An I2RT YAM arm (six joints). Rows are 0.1 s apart.
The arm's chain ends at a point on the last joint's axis. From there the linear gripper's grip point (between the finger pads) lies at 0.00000 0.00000 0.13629 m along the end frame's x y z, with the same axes.
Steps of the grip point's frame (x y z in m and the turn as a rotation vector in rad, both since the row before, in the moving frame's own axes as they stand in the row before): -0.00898 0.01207 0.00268 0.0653 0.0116 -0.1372; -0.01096 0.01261 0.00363 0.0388 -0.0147 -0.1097; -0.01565 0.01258 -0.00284 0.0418 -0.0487 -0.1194; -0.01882 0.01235 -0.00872 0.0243 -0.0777 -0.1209; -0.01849 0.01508 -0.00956 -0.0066 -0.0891 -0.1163
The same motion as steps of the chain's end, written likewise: -0.00995 0.02104 0.00298 0.0653 0.0116 -0.1372; -0.00867 0.01778 0.00375 0.0388 -0.0147 -0.1097; -0.00869 0.01786 -0.00256 0.0418 -0.0487 -0.1194; -0.00807 0.01501 -0.00827 0.0243 -0.0777 -0.1209; -0.00644 0.01348 -0.00902 -0.0066 -0.0891 -0.1163
